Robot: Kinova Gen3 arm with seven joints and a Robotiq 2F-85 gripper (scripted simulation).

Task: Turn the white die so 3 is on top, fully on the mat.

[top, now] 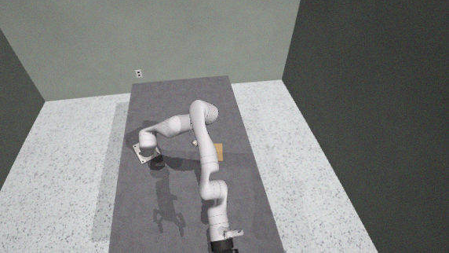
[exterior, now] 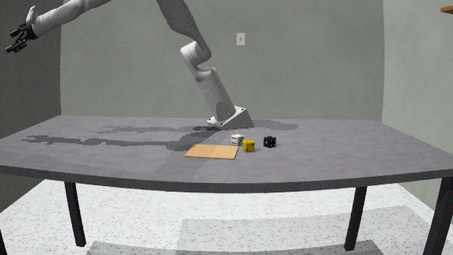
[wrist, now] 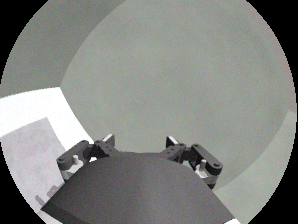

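Right now the yellow die is 900 mm to the left of my hand, 350 mm below it and 50 mm ahead of it. Also, from my hand: white die 870 mm to the left, 350 mm below, 30 mm behind; then tan mat 790 mm to the left, 370 mm below, 70 mm ahead; then black die 970 mm to the left, 350 mm below, 10 mm behind.
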